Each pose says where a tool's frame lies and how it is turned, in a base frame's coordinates. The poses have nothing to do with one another.
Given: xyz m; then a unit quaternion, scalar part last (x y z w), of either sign.
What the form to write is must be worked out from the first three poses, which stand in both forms.
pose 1, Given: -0.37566, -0.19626, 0.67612, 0.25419, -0.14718, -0.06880, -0.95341
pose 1, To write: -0.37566, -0.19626, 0.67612, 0.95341, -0.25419, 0.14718, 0.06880
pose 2, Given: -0.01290, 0.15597, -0.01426, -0.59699, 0.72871, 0.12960, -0.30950
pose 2, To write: -0.01290, 0.15597, -0.01426, 0.30950, 0.59699, -0.72871, -0.12960
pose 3, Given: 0.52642, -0.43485, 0.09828, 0.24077, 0.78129, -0.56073, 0.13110
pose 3, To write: 0.52642, -0.43485, 0.09828, 0.13110, 0.24077, 0.78129, -0.56073
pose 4, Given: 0.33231, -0.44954, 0.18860, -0.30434, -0.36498, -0.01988, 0.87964
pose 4, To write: 0.33231, -0.44954, 0.18860, 0.87964, -0.30434, -0.36498, -0.01988
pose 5, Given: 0.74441, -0.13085, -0.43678, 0.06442, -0.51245, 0.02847, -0.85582
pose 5, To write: 0.74441, -0.13085, -0.43678, 0.85582, -0.06442, 0.51245, -0.02847
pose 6, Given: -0.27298, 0.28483, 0.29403, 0.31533, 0.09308, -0.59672, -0.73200
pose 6, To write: -0.27298, 0.28483, 0.29403, 0.73200, -0.31533, -0.09308, 0.59672
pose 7, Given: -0.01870, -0.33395, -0.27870, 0.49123, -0.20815, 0.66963, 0.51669
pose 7, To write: -0.01870, -0.33395, -0.27870, 0.51669, 0.49123, -0.20815, 0.66963
